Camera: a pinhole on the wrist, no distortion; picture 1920 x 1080 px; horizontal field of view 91.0 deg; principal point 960.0 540.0 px. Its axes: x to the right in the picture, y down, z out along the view. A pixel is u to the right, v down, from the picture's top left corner.
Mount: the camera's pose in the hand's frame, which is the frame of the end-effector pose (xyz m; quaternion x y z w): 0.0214 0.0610 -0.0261 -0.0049 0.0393 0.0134 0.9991
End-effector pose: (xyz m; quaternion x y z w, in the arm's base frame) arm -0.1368 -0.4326 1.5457 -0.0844 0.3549 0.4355 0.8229
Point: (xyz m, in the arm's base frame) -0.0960 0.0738 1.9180
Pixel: 1037.3 1000.3
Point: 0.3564 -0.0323 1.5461
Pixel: 1696.6 120.4
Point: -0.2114 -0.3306 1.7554
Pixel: 264.7 1047.4
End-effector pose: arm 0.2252 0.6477 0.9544 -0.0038 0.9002 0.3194 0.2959
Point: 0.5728 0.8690 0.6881
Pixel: 638.7 335.5
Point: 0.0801 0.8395 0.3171
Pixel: 1790.9 34.7
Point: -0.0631 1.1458 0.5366
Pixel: outside the picture
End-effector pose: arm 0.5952 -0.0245 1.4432 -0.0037 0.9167 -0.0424 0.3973
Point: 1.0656 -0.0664 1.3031
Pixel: 373.2 378.6
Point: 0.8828 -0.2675 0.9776
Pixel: 1088.4 104.3
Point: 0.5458 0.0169 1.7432
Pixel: behind the camera
